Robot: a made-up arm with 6 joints.
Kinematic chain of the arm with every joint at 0, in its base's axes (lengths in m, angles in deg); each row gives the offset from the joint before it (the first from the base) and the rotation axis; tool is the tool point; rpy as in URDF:
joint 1: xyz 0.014 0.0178 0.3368 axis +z
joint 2: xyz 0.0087 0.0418 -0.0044 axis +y
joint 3: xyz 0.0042 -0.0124 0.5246 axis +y
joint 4: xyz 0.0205 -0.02 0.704 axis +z
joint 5: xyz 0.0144 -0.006 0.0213 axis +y
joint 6: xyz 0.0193 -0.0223 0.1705 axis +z
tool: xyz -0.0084 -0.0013 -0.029 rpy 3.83 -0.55 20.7
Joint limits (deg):
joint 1: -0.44..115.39
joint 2: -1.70..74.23
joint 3: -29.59..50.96
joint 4: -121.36..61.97
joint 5: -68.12..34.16
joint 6: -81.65..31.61
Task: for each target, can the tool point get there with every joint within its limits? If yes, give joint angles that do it. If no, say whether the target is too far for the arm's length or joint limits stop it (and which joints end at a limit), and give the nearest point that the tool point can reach.
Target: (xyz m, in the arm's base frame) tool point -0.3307 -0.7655 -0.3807
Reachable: no: joint limits stop it (at a limit: joint 1, joint 2, joint 3, joint 5, joint 6) | nearest point 1.1450 -0.0432 -0.0999 | short by 1.667 m
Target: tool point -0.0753 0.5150 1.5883
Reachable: yes | joints 92.91 28.56 -8.97 -55.26 -48.05 -65.35
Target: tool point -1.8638 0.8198 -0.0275
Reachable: no: too far | nearest point -0.6251 1.0693 0.1226 | short by 1.272 m
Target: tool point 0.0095 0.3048 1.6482
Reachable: yes | joints 90.76 19.71 -8.29 -8.76 -50.22 -56.86
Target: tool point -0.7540 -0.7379 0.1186
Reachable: no: joint limits stop it (at a limit: joint 2, joint 3, joint 5) | nearest point -0.3385 -0.3290 1.4805 | short by 1.481 m
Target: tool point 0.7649 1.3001 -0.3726
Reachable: no: too far | nearest point 0.6131 1.0409 -0.0815 | short by 0.418 m
